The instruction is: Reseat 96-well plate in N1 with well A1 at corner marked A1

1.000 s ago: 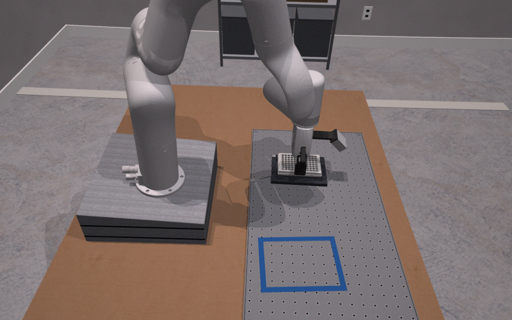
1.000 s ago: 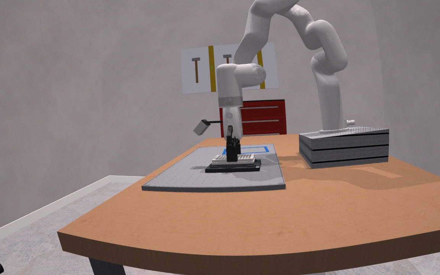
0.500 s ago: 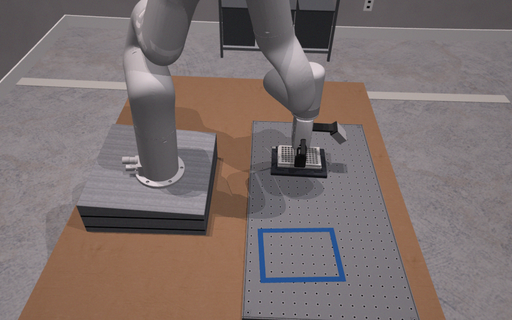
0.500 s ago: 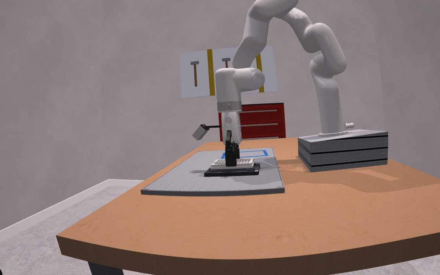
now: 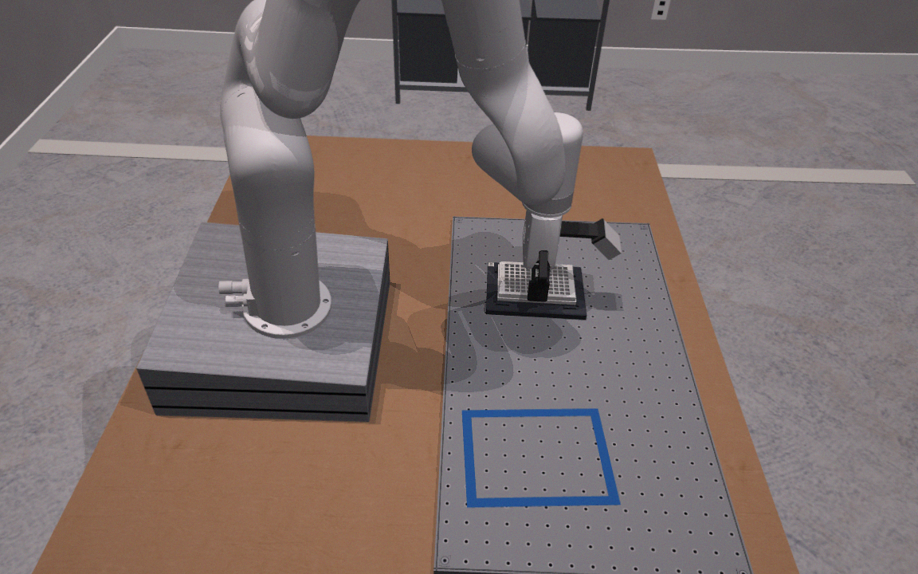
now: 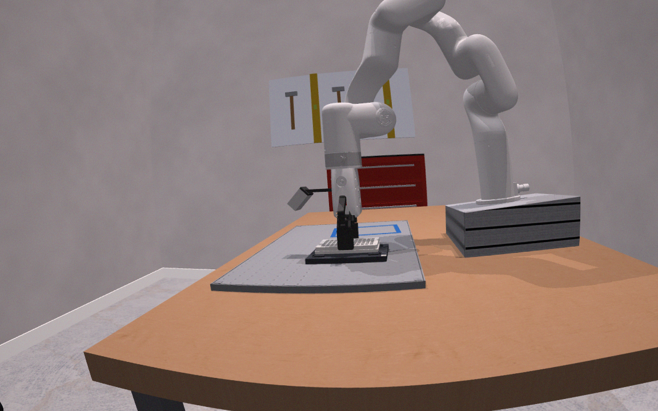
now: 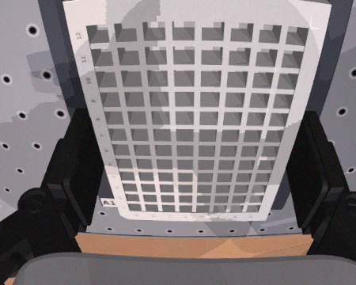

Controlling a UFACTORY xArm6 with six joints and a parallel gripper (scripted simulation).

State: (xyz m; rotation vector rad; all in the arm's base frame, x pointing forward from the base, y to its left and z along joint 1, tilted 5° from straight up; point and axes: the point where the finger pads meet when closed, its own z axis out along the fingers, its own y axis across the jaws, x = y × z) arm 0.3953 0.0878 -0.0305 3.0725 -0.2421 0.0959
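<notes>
Right now my hand is 10 mm above the white 96-well plate. The rest, counted from my hand: black plate nest N1: 30 mm below; small A1 label: 70 mm behind, 70 mm to the left, 20 mm below.
</notes>
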